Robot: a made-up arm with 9 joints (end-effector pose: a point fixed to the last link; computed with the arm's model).
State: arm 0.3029 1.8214 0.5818 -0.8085 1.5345 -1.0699 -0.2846 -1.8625 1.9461
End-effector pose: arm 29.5 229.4 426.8 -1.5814 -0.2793 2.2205
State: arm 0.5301 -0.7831 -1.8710 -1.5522 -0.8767 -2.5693 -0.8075 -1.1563 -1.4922
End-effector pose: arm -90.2 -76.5 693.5 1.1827 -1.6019 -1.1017
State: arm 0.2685 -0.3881 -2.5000 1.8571 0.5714 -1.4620 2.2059 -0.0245 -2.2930
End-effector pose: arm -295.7 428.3 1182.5 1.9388 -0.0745 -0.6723
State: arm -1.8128 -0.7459 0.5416 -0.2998 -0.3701 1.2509 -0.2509 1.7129 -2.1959
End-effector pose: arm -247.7 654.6 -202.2 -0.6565 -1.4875 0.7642
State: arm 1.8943 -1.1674 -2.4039 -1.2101 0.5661 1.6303 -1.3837 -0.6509 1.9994
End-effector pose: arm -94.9 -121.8 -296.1 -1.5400 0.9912 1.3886
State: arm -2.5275 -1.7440 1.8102 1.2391 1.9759 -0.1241 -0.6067 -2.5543 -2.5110
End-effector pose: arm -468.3 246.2 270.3 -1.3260 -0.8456 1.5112
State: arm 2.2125 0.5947 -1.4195 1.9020 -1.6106 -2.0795 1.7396 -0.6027 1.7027
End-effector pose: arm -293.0 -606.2 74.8 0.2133 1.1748 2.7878
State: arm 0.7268 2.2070 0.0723 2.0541 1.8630 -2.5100 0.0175 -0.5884 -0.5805
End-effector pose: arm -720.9 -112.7 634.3 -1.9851 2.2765 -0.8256
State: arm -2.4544 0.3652 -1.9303 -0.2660 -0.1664 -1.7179 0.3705 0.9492 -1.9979
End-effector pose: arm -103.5 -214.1 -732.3 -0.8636 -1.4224 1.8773
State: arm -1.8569 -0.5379 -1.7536 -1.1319 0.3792 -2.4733 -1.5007 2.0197 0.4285
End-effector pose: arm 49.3 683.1 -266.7 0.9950 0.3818 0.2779
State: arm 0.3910 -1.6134 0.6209 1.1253 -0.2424 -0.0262 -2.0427 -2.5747 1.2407
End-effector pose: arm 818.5 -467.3 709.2 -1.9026 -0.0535 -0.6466
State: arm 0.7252 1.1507 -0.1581 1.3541 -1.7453 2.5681 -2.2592 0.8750 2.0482
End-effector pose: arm -73.4 39.3 517.4 -0.2817 1.0243 0.7879
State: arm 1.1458 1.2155 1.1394 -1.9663 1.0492 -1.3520 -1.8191 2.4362 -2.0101
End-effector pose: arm 38.7 -577.8 362.3 1.5392 0.1702 -1.0309
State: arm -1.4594 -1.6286 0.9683 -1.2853 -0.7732 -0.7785 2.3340 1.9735 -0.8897
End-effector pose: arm 475.1 982.2 109.3 1.8452 0.9414 -1.3268
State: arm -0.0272 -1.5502 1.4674 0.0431 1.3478 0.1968 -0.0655 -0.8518 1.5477
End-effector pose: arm -108.4 -203.3 299.6 0.2555 1.5145 0.5580
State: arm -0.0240 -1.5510 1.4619 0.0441 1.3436 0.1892 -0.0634 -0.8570 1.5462
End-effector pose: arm -106.0 -204.5 299.1 0.2539 1.5059 0.5678
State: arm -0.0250 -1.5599 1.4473 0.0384 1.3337 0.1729 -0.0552 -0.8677 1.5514
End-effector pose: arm -99.3 -205.8 302.2 0.2293 1.4951 0.5859
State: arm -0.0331 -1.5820 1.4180 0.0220 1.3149 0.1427 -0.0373 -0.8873 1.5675
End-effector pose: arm -85.8 -206.7 311.4 0.1678 1.4805 0.6161
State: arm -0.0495 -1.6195 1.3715 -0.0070 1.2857 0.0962 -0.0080 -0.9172 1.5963
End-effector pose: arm -64.5 -205.5 328.3 0.0644 1.4609 0.6582
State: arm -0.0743 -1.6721 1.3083 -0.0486 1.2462 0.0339 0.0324 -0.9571 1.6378
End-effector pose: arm -36.3 -199.9 353.2 -0.0785 1.4355 0.7080
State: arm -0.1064 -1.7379 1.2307 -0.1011 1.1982 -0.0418 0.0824 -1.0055 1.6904
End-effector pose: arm -3.2 -186.8 385.5 -0.2514 1.4036 0.7594
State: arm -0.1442 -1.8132 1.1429 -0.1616 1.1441 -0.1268 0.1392 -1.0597 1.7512
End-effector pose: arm 31.1 -163.9 422.8 -0.4406 1.3656 0.8063
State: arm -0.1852 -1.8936 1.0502 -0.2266 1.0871 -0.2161 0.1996 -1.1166 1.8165
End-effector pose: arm 62.5 -131.3 461.8 -0.6305 1.3230 0.8444
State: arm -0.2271 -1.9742 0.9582 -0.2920 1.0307 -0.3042 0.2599 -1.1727 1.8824
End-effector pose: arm 88.1 -91.3 498.7 -0.8070 1.2788 0.8715
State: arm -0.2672 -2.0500 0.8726 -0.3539 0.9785 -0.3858 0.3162 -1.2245 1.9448
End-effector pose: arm 106.0 -48.5 530.3 -0.9592 1.2373 0.8882
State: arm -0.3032 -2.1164 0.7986 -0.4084 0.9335 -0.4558 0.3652 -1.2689 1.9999
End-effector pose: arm 116.9 -7.9 555.0 -1.0815 1.2021 0.8964
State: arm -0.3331 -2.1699 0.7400 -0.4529 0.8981 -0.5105 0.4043 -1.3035 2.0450
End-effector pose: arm 122.3 26.1 572.4 -1.1730 1.1758 0.8981
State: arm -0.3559 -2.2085 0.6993 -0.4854 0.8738 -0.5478 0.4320 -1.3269 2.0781
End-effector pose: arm 124.2 51.3 583.5 -1.2357 1.1597 0.8960
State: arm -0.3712 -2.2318 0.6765 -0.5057 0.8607 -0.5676 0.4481 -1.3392 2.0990
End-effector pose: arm 124.3 67.0 589.3 -1.2736 1.1530 0.8913
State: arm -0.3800 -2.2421 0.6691 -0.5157 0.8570 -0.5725 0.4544 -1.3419 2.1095
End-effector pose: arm 123.4 74.3 591.4 -1.2928 1.1542 0.8851
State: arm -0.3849 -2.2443 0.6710 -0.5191 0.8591 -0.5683 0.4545 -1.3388 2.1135
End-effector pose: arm 122.2 76.6 591.4 -1.3009 1.1601 0.8782
